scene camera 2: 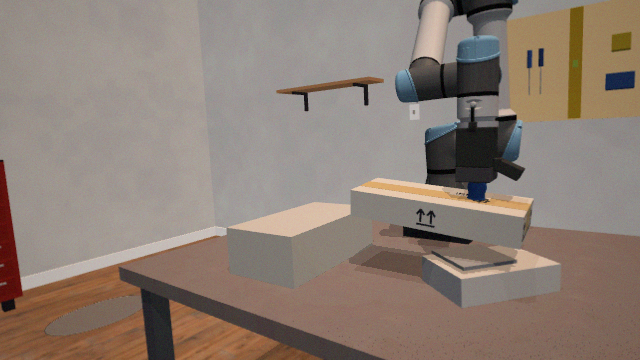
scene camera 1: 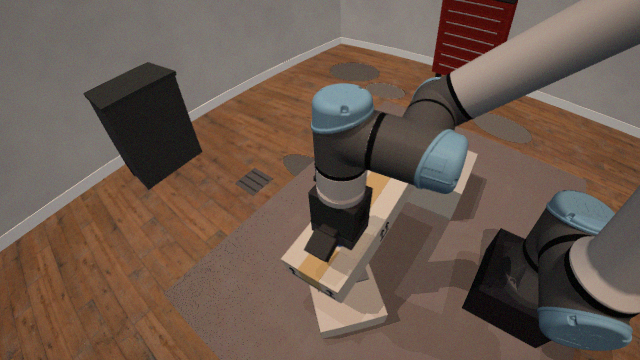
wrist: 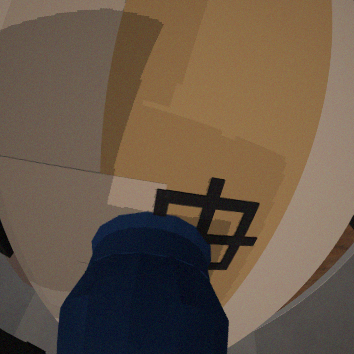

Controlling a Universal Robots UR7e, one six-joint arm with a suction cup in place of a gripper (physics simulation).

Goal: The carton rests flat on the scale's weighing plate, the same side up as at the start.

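Where they show: hand at its tool point: [scene camera 2: 476,203] [wrist: 160,231]; arm's base at its link origin: [scene camera 1: 530,277].
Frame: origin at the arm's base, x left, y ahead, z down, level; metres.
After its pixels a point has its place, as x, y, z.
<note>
The long pale carton [scene camera 1: 345,270] {0.210, 0.356, -0.073} [scene camera 2: 465,220] {0.152, 0.472, -0.045} [wrist: 225,90] has a tan tape strip on top and upright arrows on its side. My suction gripper [scene camera 2: 477,192] [wrist: 150,235] is on its top near one end and holds it. In scene camera 2 the carton tilts slightly, its right end lower. It hangs over the grey weighing plate [scene camera 2: 475,260] {0.164, 0.444, 0.038} of the pale scale [scene camera 1: 350,317] {0.243, 0.320, 0.053} [scene camera 2: 530,285] {0.255, 0.405, 0.086}, close above it; I cannot tell whether any edge touches. The scale is turned at an angle to the carton. Much of the plate is hidden in scene camera 1.
A large pale block [scene camera 1: 434,201] {-0.162, 0.277, 0.060} [scene camera 2: 290,240] {-0.177, 0.573, 0.002} stands on the table [scene camera 2: 300,307] {-0.111, 0.640, 0.108}; the carton's far end overlaps it in scene camera 2, and contact is unclear. The arm's black base block [scene camera 1: 500,285] {0.050, 0.063, 0.001} stands beside the scale area. A wall shelf [scene camera 2: 330,86] hangs behind.
</note>
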